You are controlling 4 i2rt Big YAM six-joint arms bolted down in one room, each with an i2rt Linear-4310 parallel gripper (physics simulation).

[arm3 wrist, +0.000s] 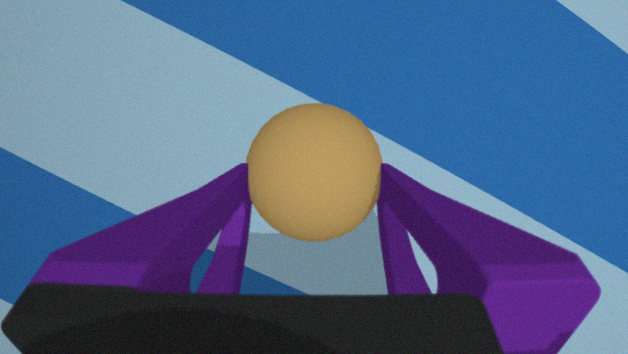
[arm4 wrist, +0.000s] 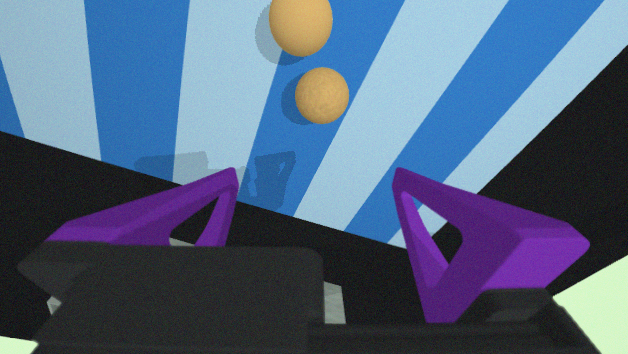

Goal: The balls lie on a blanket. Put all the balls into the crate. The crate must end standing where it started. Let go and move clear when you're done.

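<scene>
In the arm3 wrist view, arm3's gripper [arm3 wrist: 315, 165] is shut on an orange-tan ball [arm3 wrist: 315, 172], a purple fingertip on each side of it, over the striped blanket [arm3 wrist: 125, 90]. Its height above the blanket is hard to tell. In the arm4 wrist view, arm4's gripper [arm4 wrist: 316, 171] is open, with no ball between its fingers, over the near edge of the blue and pale blanket [arm4 wrist: 135, 75]. A smaller-looking ball [arm4 wrist: 322, 95] is beyond the fingertips; a larger-looking ball [arm4 wrist: 301, 25] is at the top edge. The crate cannot be made out for certain. The grippers of arm1 and arm2 do not show.
A black surface [arm4 wrist: 65, 200] borders the blanket in the arm4 wrist view. Parts of a pale grey object [arm4 wrist: 334, 302] show behind arm4's gripper body, mostly hidden. A pale green area [arm4 wrist: 595, 290] lies at the lower right. A gripper-like shadow falls on the blanket's near edge.
</scene>
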